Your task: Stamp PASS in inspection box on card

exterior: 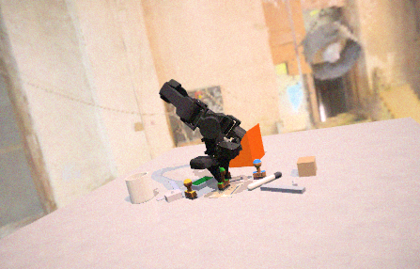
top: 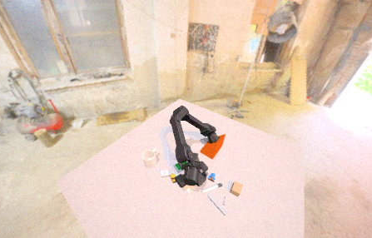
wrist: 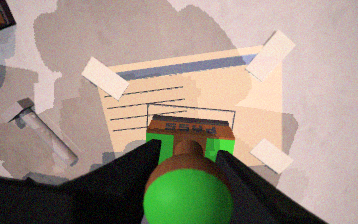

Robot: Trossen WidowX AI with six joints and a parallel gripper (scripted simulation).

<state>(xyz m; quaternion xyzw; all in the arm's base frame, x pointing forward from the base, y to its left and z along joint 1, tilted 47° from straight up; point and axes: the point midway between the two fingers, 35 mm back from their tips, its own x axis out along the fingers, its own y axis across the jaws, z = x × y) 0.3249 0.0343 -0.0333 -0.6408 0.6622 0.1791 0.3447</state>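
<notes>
Right now the white card is 30 mm below my gripper tip and 10 mm to the left of it. The rest, counted from my gripper tip: yellow-knobbed stamp 90 mm to the right, 60 mm ahead, 10 mm below; then green stamp right at my gripper tip; then red-knobbed stamp 120 mm behind, 50 mm to the right, 10 mm below.
</notes>
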